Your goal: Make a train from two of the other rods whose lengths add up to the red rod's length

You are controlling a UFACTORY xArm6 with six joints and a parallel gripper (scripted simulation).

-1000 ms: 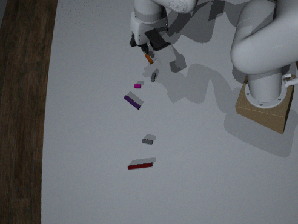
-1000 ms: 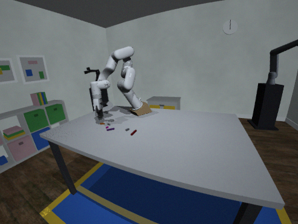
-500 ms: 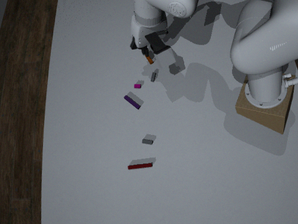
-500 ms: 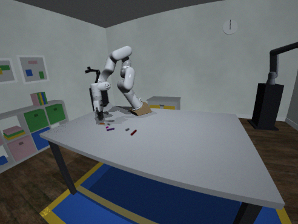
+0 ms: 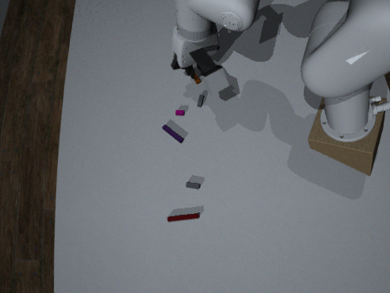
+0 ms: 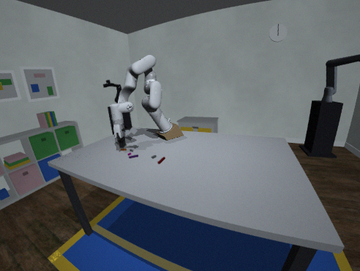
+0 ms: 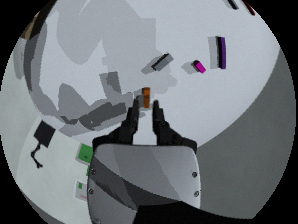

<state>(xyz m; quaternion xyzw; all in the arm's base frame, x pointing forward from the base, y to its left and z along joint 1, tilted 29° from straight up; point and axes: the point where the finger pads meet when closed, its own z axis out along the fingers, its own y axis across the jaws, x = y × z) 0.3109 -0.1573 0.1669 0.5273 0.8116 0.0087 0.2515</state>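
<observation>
The orange rod is 50 mm below my hand. Also, from my hand: red rod: 350 mm to the left, 80 mm ahead, 50 mm below; then magenta rod: 100 mm to the left, 50 mm below, 50 mm ahead; then purple rod: 150 mm to the left, 80 mm ahead, 50 mm below.
</observation>
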